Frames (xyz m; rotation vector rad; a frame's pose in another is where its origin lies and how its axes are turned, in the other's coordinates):
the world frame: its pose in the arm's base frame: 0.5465 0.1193 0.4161 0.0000 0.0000 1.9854
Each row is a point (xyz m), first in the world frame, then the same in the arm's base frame.
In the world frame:
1: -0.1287 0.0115 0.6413
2: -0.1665 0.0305 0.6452
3: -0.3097 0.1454 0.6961
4: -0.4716 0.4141 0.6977
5: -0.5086 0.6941 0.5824
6: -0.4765 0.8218 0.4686
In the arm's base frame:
1: 0.5878 -0.0031 1.0574
2: 0.5857 -0.0454 1.0613
3: 0.5382 -0.2227 1.1122
4: 0.3575 -0.4792 1.1138
5: 0.1161 -0.6258 0.9985
6: -0.0137 -0.6479 0.8847

